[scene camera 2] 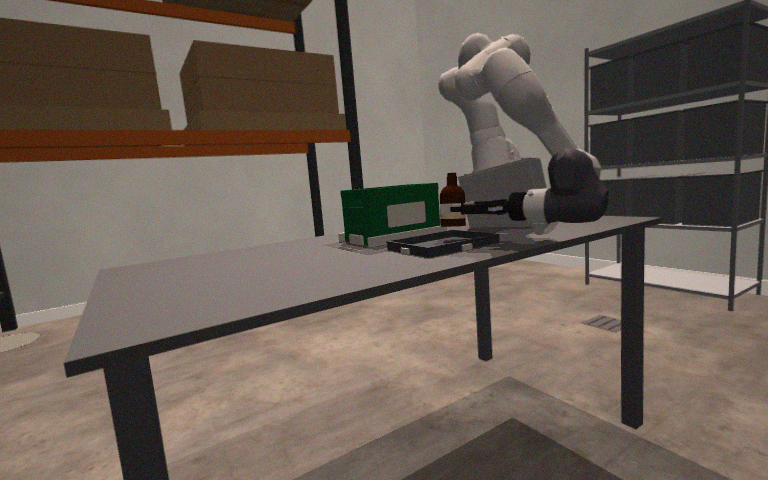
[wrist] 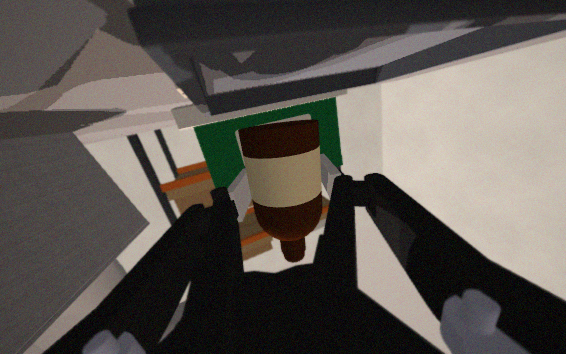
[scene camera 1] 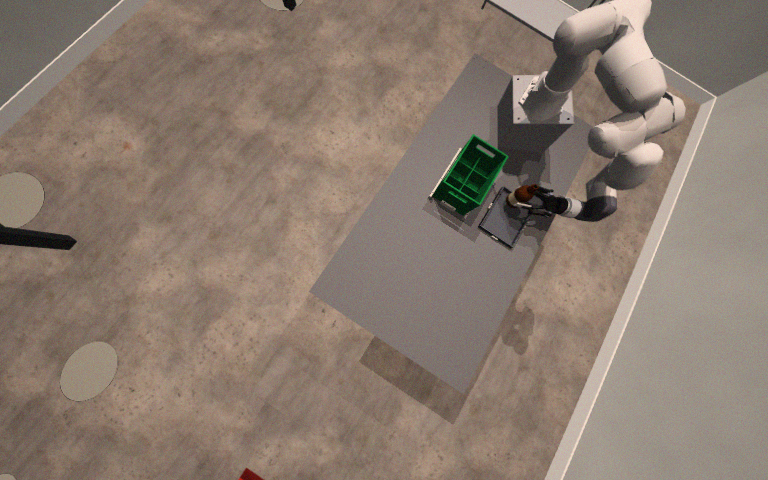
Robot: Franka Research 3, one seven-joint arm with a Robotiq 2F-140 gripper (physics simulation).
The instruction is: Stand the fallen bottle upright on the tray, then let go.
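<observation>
The brown bottle (scene camera 1: pixel 525 193) (scene camera 2: pixel 451 196) (wrist: pixel 286 180) with a cream label is upright, neck up in scene camera 2; the wrist view shows it inverted. My gripper (scene camera 1: pixel 526 198) (scene camera 2: pixel 456 208) (wrist: pixel 284 172) reaches in level from the side and is shut on the bottle around its label. The dark, low-rimmed tray (scene camera 1: pixel 495 238) (scene camera 2: pixel 436 247) (wrist: pixel 290 91) lies on the table. In scene camera 2 the bottle's base shows slightly above the tray's back rim. In scene camera 1 the bottle is over the tray's end nearest the robot base. The exact gap beneath the base cannot be told.
A green divided crate (scene camera 1: pixel 457 202) (scene camera 2: pixel 365 217) (wrist: pixel 215 150) stands close beside the tray on the grey table (scene camera 1: pixel 396 271) (scene camera 2: pixel 226 283). The robot's base block (scene camera 2: pixel 498 186) (wrist: pixel 65 200) is behind the bottle. Shelf racks (scene camera 2: pixel 169 136) (scene camera 2: pixel 739 198) stand beyond the table.
</observation>
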